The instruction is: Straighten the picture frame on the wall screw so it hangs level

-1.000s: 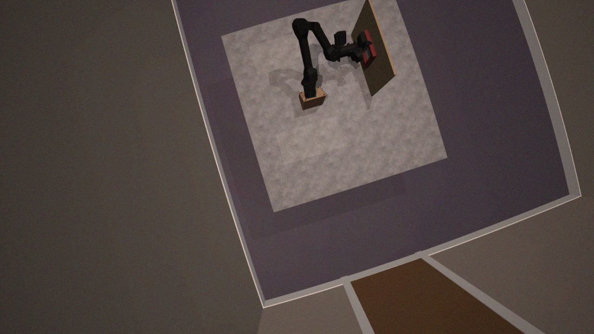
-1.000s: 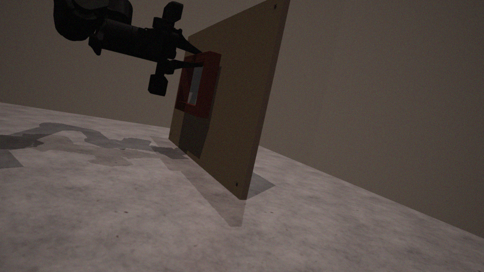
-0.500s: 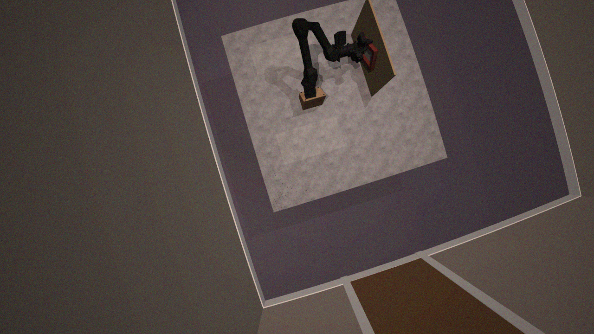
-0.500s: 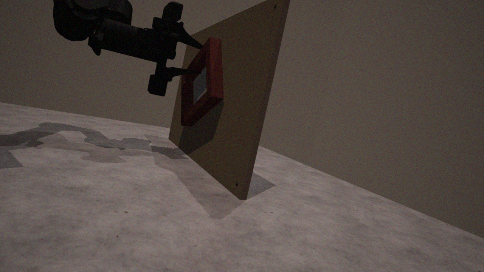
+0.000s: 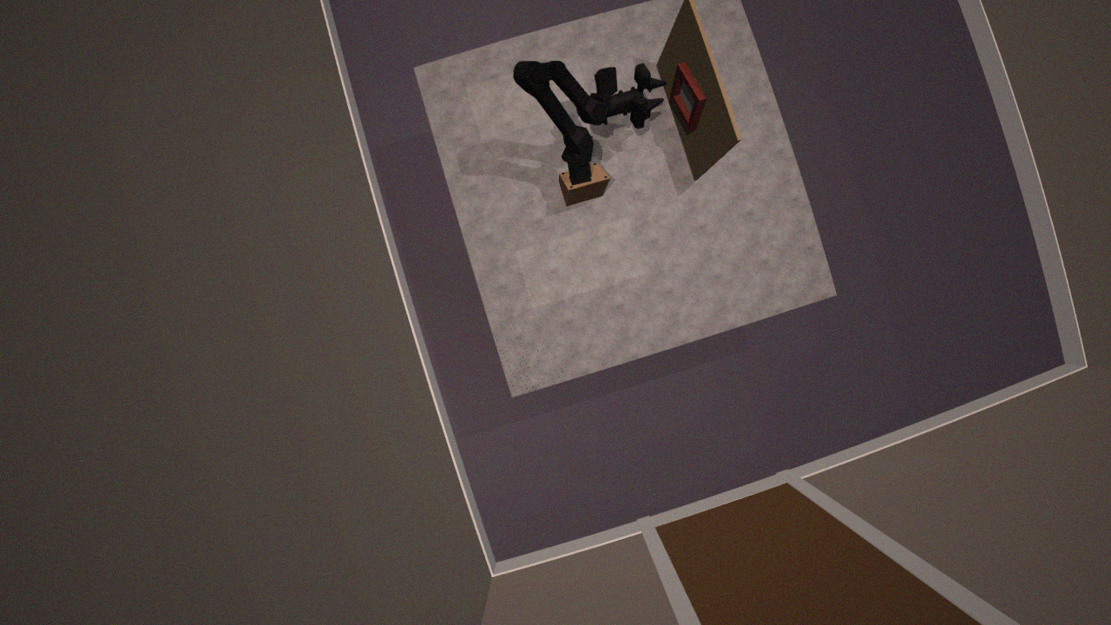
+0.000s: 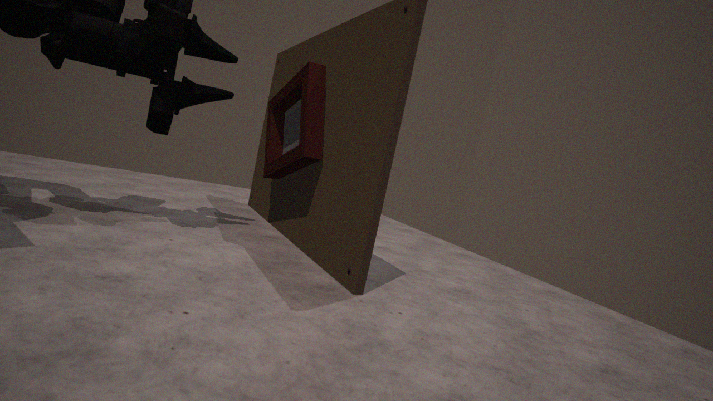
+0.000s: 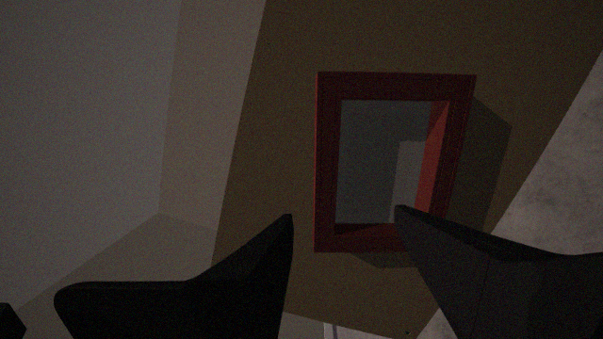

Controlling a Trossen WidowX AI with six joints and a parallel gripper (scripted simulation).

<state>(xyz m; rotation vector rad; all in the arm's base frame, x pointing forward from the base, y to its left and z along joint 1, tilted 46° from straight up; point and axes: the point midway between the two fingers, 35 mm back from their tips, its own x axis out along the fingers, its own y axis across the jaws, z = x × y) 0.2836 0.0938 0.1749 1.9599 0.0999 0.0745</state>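
My gripper tip is 10 cm short of the red picture frame, 5 cm above it and 1 cm to the left of it. Round my gripper tip: tan wall board 11 cm ahead, 6 cm below, 1 cm to the right.
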